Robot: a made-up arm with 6 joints.
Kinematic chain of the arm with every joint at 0, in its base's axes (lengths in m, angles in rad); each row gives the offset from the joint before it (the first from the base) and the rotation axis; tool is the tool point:
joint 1: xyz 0 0 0.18 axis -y
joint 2: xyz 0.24 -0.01 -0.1 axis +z
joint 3: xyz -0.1 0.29 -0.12 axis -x
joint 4: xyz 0.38 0 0.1 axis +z
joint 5: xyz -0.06 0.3 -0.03 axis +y
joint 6: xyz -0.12 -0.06 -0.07 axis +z
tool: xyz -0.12 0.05 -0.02
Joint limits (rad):
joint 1: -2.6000..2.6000
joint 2: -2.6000..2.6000
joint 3: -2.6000..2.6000
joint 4: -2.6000..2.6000
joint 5: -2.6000..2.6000
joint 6: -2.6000..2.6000
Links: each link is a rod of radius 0.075 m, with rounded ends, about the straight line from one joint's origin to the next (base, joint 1, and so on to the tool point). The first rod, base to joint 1, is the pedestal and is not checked.
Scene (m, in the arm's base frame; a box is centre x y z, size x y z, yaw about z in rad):
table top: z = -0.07
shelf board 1: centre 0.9 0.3 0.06 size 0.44 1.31 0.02 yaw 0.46
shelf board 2: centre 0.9 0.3 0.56 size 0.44 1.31 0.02 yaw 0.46
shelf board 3: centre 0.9 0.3 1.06 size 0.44 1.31 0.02 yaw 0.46
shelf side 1: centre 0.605 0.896 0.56 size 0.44 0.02 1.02 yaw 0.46
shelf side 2: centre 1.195 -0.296 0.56 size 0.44 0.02 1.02 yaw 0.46
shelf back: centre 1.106 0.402 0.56 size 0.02 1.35 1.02 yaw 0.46
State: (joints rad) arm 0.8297 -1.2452 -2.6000 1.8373 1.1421 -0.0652
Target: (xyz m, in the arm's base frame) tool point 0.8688 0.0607 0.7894
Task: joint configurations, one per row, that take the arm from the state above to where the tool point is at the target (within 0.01 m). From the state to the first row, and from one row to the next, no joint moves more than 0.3 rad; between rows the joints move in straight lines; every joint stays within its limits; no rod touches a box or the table.
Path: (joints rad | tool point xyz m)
1: 0.9611 -1.2825 -2.3188 1.8487 1.2851 0.0583 | 0.8078 0.0055 0.2590
2: 1.0926 -1.3199 -2.0375 1.8600 1.4281 0.1819 | 0.6953 -0.0505 0.2577
3: 1.2240 -1.3572 -1.7563 1.8714 1.5711 0.3054 | 0.5565 -0.0887 0.2698
4: 1.4748 -1.2336 -1.8598 2.0382 1.3329 0.1347 | 0.6293 -0.0975 0.4997
5: 1.7255 -1.1099 -1.9634 2.2050 1.0947 -0.0360 | 0.5714 -0.0867 0.7894
6: 1.5432 -1.0548 -2.1756 2.2998 0.9690 -0.0740 | 0.6872 -0.0466 0.8141
7: 1.3609 -0.9998 -2.3878 2.3947 0.8433 -0.1120 | 0.7876 0.0049 0.8138
8: 1.1785 -0.9447 -2.6000 2.4896 0.7176 -0.1500 | 0.8688 0.0607 0.7894

